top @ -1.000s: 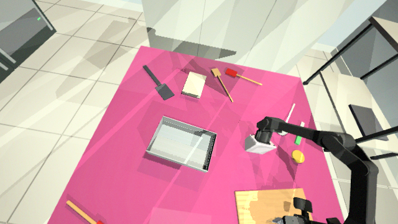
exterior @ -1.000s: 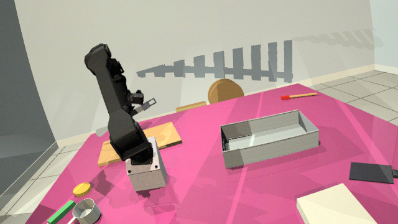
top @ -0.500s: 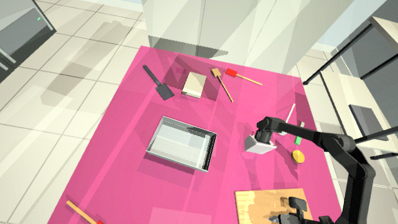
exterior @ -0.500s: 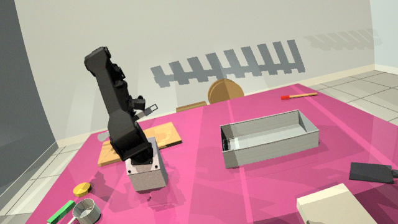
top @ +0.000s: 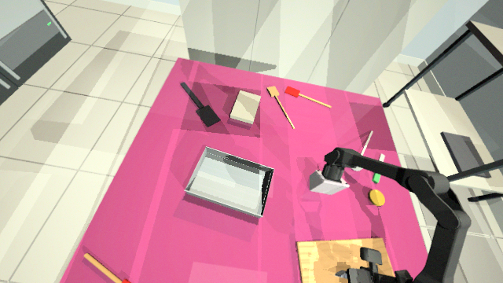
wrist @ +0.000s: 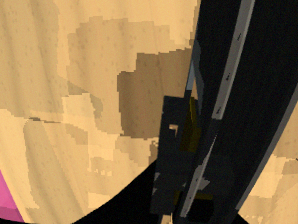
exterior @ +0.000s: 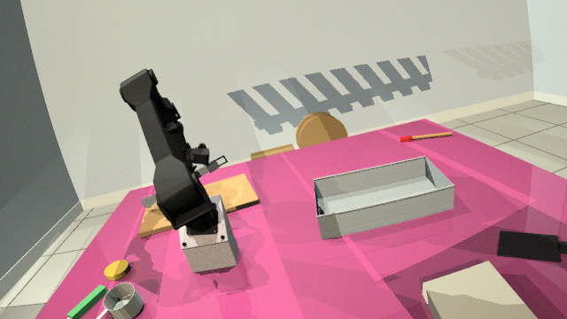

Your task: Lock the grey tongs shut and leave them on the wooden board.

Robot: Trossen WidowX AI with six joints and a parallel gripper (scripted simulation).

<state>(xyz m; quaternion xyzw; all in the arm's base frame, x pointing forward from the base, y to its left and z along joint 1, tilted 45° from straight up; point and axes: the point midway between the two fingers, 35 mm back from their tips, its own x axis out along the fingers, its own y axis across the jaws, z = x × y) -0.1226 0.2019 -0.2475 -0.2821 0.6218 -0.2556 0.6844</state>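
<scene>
Now: gripper tip 40 mm above the wooden board. Round my gripper tip: yellow disc: 330 mm to the right, 140 mm behind, 30 mm below; then beige block: 630 mm to the right, 550 mm ahead, 30 mm below; then grey roasting tin: 500 mm ahead, 210 mm to the right, 20 mm below.
</scene>
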